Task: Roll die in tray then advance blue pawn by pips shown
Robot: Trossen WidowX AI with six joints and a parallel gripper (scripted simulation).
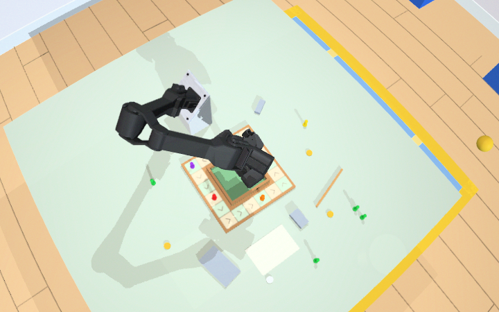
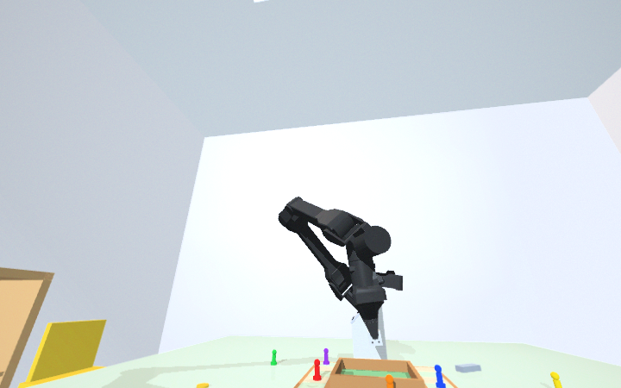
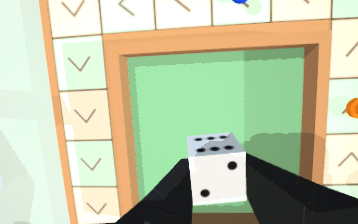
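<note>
My gripper tip is now 100 mm to the right of the blue pawn, 60 mm above it and 40 mm short of it. The rest, counted from my gripper tip: white die right at my gripper tip; red pawn 120 mm to the right, 60 mm below, 20 mm ahead; orange pawn 120 mm ahead, 60 mm below.
</note>
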